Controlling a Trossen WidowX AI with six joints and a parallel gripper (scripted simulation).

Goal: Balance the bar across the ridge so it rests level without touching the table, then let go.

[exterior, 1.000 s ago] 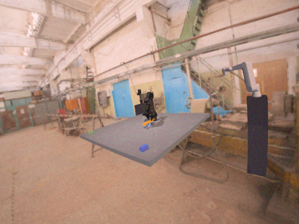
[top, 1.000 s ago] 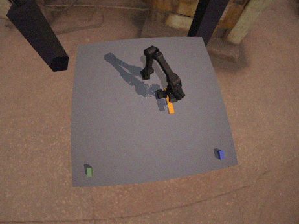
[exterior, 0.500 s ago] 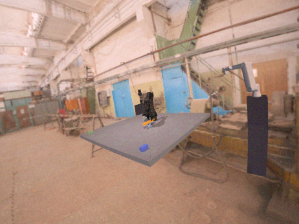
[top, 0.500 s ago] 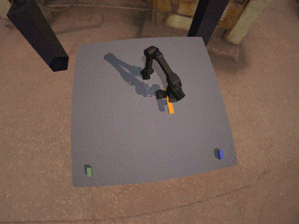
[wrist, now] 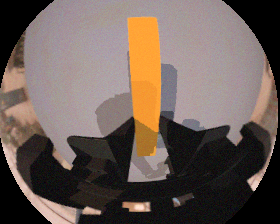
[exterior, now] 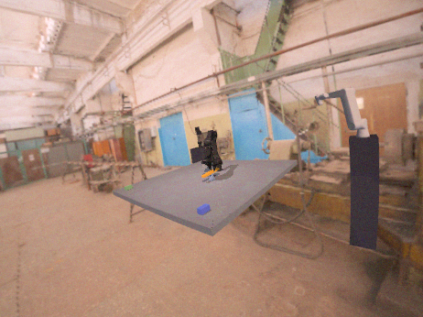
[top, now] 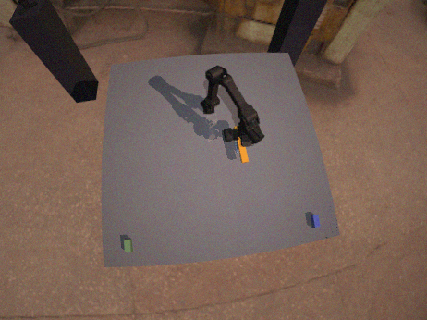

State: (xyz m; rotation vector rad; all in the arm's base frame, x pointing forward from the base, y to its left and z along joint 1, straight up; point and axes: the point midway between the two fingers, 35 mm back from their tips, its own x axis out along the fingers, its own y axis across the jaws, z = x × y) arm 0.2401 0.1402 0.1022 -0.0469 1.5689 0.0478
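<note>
Now: gripper tip 3 cm short of the bar. The rest, counted from my gripper tip: green block: 64 cm to the right, 50 cm ahead, 5 cm below; blue block: 50 cm ahead, 36 cm to the left, 5 cm below.
</note>
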